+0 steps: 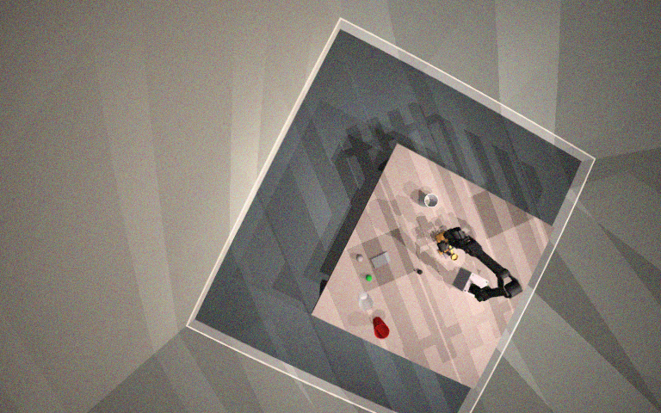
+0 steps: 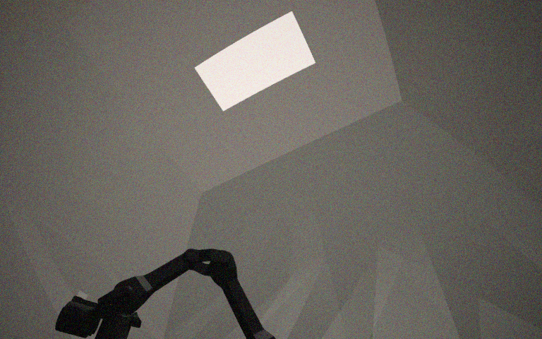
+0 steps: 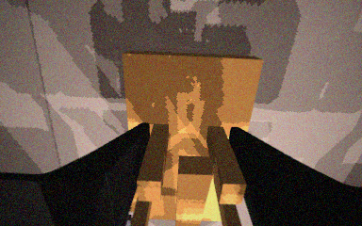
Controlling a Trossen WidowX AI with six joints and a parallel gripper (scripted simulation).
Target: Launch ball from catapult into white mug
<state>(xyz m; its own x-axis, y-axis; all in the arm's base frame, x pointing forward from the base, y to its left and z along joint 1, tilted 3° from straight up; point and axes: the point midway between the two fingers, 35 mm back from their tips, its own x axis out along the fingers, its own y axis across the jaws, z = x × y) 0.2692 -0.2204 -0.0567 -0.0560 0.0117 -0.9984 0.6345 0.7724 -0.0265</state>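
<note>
Now: gripper tip 4 cm past the catapult frame, 3 cm to the right of it and 5 cm below it. From my gripper tip the other things lie so: orange wooden catapult 5 cm behind, 6 cm to the left, 2 cm above; white mug 22 cm ahead, 18 cm to the right; dark ball 5 cm ahead, 27 cm to the left, 2 cm below.
</note>
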